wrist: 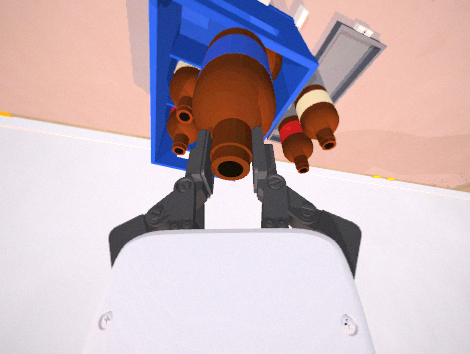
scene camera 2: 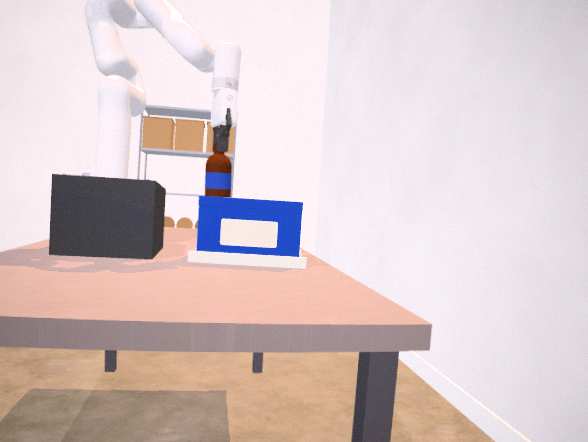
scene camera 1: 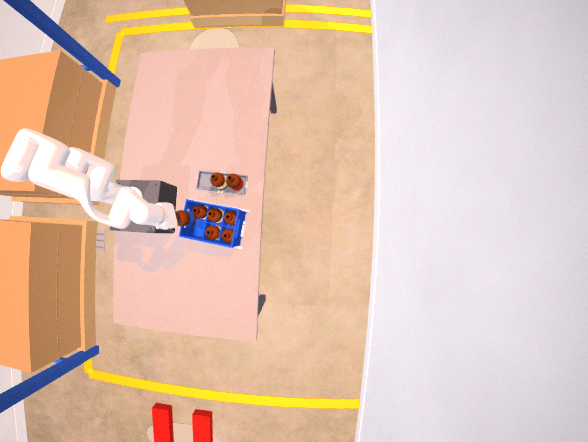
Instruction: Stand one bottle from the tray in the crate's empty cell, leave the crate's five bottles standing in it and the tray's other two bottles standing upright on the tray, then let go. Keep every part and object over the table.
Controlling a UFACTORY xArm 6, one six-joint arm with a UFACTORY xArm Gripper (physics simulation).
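Places are measured from the arm's base along level axes (x back, y right, z up), in centimetres.
Pixels of known places: gripper, between the fingertips: (wrist: 232, 141) (scene camera 2: 219, 152) (scene camera 1: 177, 217); arm's base, origin of its link: (scene camera 2: 110, 182).
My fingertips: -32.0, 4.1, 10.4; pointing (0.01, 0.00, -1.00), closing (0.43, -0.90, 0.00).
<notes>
Ahead of a thing's pixels: the offset from my fingertips to its top centre, as dx, dy, dz. "spot": to the spot under its first point. Level surfaces: height alone.
My gripper (scene camera 2: 221, 145) (wrist: 232, 141) is shut on the neck of a brown bottle with a blue label @[+0.1, -0.1, +3.0] (scene camera 1: 182, 218) (scene camera 2: 218, 181) (wrist: 235, 95). The bottle hangs upright. In scene camera 2 its lower end meets the top edge of the blue crate @[-10.0, -0.1, -12.7] (scene camera 1: 205, 241) (scene camera 2: 210, 212) (wrist: 154, 90), which may hide its base. In scene camera 1 it overlaps the crate's left end; the empty cell @[spot: +2.3, +5.7, -29.4] (scene camera 1: 195, 230) shows at the lower left. Brown bottles @[-9.7, -4.5, -13.9] (scene camera 1: 215, 215) @[-10.5, +4.4, -13.9] (scene camera 1: 212, 232) @[-19.1, +4.4, -13.9] (wrist: 181, 127) stand in the other cells. Two bottles, cream-labelled @[-7.2, -22.6, -14.2] (scene camera 1: 217, 179) (wrist: 317, 110) and red-labelled @[-15.6, -23.4, -14.2] (scene camera 1: 233, 180) (wrist: 295, 137), stand on the grey tray @[spot: +2.2, -21.2, -29.7] (scene camera 1: 205, 182) (wrist: 340, 65).
A dark box (scene camera 1: 142, 187) (scene camera 2: 102, 217) stands on the table @[dz -30.2] (scene camera 1: 185, 295) (scene camera 2: 225, 300) left of the crate, below the arm in scene camera 1. The tray lies beside the crate. The table's right edge is a short way beyond both in scene camera 1.
</notes>
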